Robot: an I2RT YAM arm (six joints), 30 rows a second.
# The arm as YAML. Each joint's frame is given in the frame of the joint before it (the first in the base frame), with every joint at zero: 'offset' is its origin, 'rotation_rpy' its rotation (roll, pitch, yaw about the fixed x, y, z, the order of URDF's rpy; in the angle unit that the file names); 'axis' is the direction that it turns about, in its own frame. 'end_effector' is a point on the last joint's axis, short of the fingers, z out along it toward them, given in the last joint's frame.
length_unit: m
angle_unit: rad
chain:
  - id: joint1
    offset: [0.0, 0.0, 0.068]
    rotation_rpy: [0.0, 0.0, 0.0]
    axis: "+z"
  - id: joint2
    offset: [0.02, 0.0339, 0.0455]
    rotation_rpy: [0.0, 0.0, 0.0]
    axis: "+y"
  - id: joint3
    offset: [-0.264, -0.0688, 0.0]
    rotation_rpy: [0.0, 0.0, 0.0]
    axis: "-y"
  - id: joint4
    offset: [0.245, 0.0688, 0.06]
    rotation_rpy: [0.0, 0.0, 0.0]
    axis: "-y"
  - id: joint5
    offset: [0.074, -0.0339, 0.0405]
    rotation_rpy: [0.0, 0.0, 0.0]
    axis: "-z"
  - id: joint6
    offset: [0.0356, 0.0, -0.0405]
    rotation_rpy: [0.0, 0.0, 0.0]
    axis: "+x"
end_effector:
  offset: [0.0, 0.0, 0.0]
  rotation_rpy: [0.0, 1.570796, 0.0]
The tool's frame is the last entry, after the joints.
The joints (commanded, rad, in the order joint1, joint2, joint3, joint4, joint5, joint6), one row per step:
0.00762 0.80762 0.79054 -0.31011 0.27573 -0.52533
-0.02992 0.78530 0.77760 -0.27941 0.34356 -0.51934
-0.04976 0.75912 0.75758 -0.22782 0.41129 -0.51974
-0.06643 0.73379 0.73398 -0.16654 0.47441 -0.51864
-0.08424 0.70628 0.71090 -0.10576 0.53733 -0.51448
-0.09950 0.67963 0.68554 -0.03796 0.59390 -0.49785
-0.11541 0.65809 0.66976 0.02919 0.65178 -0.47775
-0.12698 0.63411 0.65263 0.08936 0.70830 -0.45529
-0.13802 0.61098 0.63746 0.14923 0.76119 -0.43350
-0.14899 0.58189 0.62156 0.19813 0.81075 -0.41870
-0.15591 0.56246 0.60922 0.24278 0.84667 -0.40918
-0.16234 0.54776 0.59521 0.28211 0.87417 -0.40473
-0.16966 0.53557 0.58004 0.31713 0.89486 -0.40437
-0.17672 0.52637 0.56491 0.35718 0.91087 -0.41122
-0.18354 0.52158 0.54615 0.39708 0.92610 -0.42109
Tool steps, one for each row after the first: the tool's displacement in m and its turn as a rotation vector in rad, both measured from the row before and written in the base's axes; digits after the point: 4 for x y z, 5 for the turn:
-0.0046 -0.0092 0.0025 -0.01554 -0.04173 -0.10392
-0.0050 -0.0056 0.0028 -0.01994 -0.05684 -0.08523
-0.0048 -0.0047 0.0023 -0.01510 -0.06270 -0.07876
-0.0059 -0.0046 0.0026 -0.00983 -0.06666 -0.08066
-0.0058 -0.0037 0.0021 0.00305 -0.07860 -0.07264
-0.0059 -0.0036 0.0044 0.00742 -0.08591 -0.07372
-0.0066 -0.0026 0.0033 0.01166 -0.08315 -0.06664
-0.0069 -0.0021 0.0035 0.01239 -0.08481 -0.06112
-0.0083 -0.0016 0.0026 0.00983 -0.07473 -0.05733
-0.0059 -0.0009 0.0021 0.00647 -0.06044 -0.03992
-0.0043 -0.0008 0.0003 0.00413 -0.04461 -0.03174
-0.0034 -0.0008 -0.0008 0.00178 -0.03307 -0.02671
-0.0028 -0.0008 -0.0007 -0.00301 -0.02865 -0.02350
-0.0014 -0.0009 -0.0024 -0.00269 -0.01789 -0.02318

